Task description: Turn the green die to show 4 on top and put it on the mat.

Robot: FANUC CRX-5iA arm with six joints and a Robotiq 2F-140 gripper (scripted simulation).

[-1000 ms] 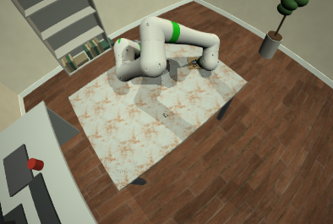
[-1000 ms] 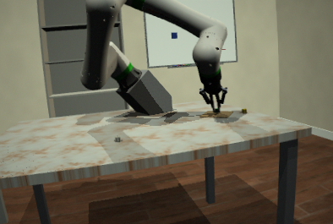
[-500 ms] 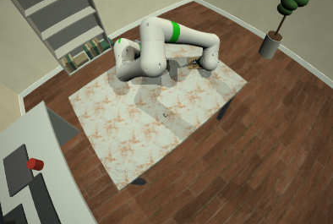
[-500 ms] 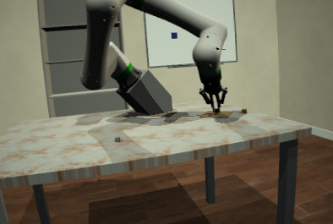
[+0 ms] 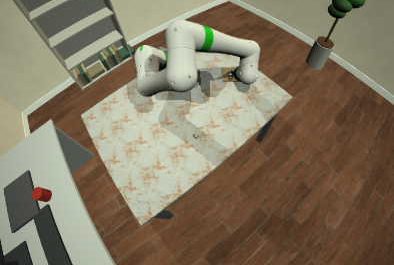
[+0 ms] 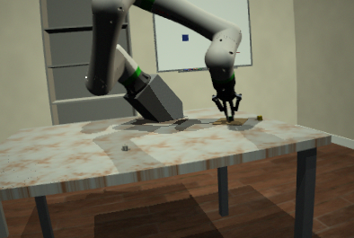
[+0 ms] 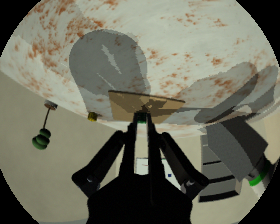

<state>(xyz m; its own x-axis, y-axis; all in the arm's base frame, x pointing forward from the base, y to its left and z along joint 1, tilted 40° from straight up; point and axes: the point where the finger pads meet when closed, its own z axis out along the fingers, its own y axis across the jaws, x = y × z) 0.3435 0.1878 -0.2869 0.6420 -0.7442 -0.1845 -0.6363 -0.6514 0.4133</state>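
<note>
The green die lies 20 mm to the left of my hand, 20 mm below it and 20 mm behind it. Round my hand: tan mat (40 mm below, 20 mm to the left, 20 mm behind); grey die (520 mm to the right, 130 mm ahead, 30 mm below); yellow die (140 mm to the left, 50 mm ahead, 30 mm below).
</note>
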